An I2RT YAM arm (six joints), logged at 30 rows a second.
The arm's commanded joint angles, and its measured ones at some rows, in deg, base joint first. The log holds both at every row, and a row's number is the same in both.
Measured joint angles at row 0:
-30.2, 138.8, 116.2, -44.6, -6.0, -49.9
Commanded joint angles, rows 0 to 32:
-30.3, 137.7, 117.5, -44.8, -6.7, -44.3
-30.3, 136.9, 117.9, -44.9, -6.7, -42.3
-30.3, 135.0, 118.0, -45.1, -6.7, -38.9
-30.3, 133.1, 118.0, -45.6, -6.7, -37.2
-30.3, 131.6, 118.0, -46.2, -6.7, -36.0
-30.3, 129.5, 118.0, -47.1, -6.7, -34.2
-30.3, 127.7, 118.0, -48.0, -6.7, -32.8
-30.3, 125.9, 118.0, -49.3, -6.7, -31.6
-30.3, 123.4, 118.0, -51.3, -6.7, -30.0
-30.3, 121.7, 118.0, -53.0, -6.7, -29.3
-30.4, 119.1, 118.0, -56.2, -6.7, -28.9
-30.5, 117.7, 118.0, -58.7, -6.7, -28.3
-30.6, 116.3, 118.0, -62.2, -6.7, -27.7
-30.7, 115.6, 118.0, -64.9, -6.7, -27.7
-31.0, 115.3, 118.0, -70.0, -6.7, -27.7
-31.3, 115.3, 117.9, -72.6, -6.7, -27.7
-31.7, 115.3, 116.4, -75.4, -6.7, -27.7
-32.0, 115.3, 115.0, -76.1, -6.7, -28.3
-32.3, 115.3, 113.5, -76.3, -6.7, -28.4
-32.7, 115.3, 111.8, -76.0, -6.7, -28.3
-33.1, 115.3, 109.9, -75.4, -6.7, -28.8
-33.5, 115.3, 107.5, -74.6, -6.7, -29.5
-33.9, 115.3, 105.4, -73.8, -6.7, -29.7
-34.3, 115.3, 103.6, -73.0, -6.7, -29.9
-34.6, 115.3, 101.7, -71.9, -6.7, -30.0
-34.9, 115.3, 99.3, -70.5, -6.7, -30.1
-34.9, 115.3, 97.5, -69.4, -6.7, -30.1
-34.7, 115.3, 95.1, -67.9, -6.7, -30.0
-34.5, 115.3, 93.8, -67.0, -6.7, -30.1
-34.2, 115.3, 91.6, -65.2, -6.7, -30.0
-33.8, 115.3, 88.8, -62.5, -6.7, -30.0
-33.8, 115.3, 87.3, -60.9, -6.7, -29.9
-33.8, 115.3, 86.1, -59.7, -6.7, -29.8
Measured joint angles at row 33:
-34.5, 114.9, 90.6, -62.7, -6.2, -29.8
